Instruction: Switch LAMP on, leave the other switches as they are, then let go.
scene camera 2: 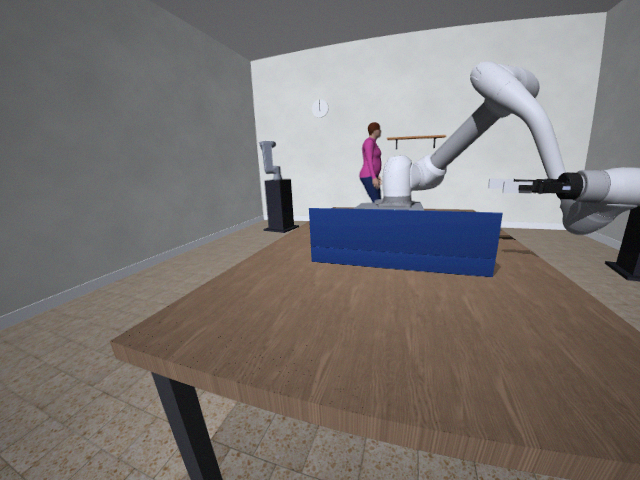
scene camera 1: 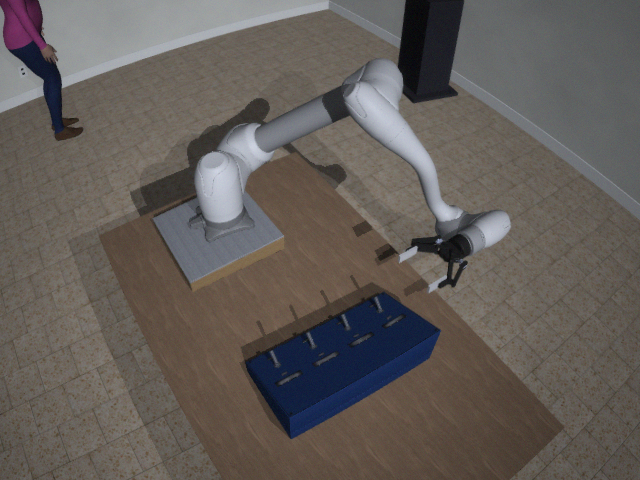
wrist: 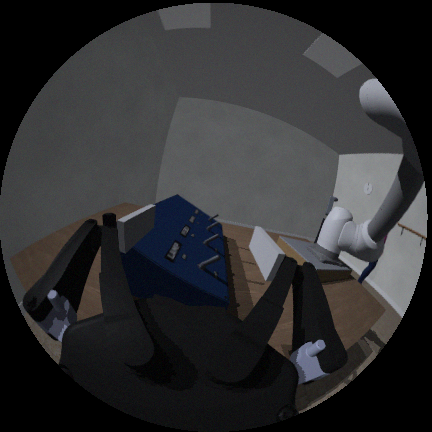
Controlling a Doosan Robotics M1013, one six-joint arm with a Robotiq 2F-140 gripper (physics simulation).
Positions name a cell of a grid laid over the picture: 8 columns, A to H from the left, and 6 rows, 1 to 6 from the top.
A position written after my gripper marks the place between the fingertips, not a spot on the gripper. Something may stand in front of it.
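My gripper (scene camera 1: F4) is there for me to see, and it appears again in scene camera 2 (scene camera 2: G3) as well as in the wrist view (wrist: D4). I also see a blue switch box (scene camera 1: D5). The box can be found in scene camera 2 (scene camera 2: F4) too, and the wrist view (wrist: D4) shows it as well.
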